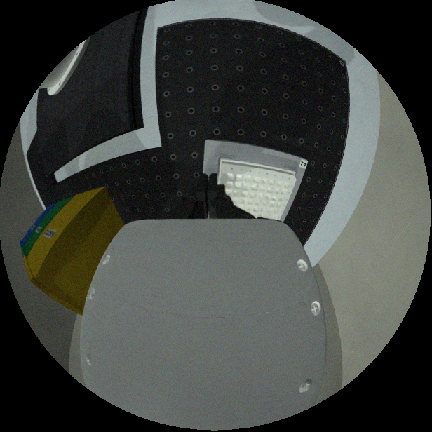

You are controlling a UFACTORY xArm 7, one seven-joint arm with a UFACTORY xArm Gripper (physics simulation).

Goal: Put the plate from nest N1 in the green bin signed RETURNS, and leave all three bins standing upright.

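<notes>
My gripper (209, 185) is shut and empty, with its dark fingertips together above the black perforated deck. A white plate (265, 187) with a grid of wells lies in a grey nest (212, 152) just right of the fingers. A small upside-down label at the nest's corner seems to read A1; I cannot tell for sure. No nest clearly signed N1 shows. At the left edge a green bin (54, 212) shows as a narrow strip between the yellow bin (75, 240) and the blue bin (29, 233). Their small signs are too small to read, and their bases are hidden.
The black perforated deck (252, 112) has a light grey border (364, 115). A raised light strip (150, 90) bends around a dark panel (95, 90) at the upper left. A white curved object (67, 72) lies past it. The grey gripper housing (210, 310) hides the lower middle.
</notes>
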